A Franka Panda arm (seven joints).
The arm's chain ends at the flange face. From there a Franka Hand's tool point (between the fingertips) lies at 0.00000 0.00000 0.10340 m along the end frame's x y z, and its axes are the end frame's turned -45 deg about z.
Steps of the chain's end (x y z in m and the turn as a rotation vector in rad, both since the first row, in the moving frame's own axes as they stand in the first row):
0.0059, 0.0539, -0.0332, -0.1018, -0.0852, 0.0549
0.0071, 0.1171, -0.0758, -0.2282, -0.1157, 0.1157
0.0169, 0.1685, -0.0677, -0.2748, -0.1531, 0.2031
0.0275, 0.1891, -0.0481, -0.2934, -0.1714, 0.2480
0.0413, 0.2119, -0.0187, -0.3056, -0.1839, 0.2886
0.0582, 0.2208, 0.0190, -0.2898, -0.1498, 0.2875
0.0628, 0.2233, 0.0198, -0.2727, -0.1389, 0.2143
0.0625, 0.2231, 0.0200, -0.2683, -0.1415, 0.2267
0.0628, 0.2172, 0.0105, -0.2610, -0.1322, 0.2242
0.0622, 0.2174, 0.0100, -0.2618, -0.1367, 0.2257
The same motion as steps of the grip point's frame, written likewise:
-0.0476, 0.0431, -0.0341, -0.0117, -0.1322, 0.0549
-0.1031, 0.0945, -0.0792, -0.0795, -0.2432, 0.1157
-0.1387, 0.1366, -0.0728, -0.0861, -0.3026, 0.2031
-0.1483, 0.1577, -0.0540, -0.0863, -0.3287, 0.2480
-0.1564, 0.1826, -0.0252, -0.0861, -0.3461, 0.2886
-0.1476, 0.2027, 0.0136, -0.0990, -0.3108, 0.2875
-0.1439, 0.2087, 0.0150, -0.0946, -0.2910, 0.2143
-0.1439, 0.2076, 0.0153, -0.0897, -0.2898, 0.2267
-0.1383, 0.2040, 0.0061, -0.0911, -0.2780, 0.2242
-0.1392, 0.2034, 0.0055, -0.0885, -0.2818, 0.2257

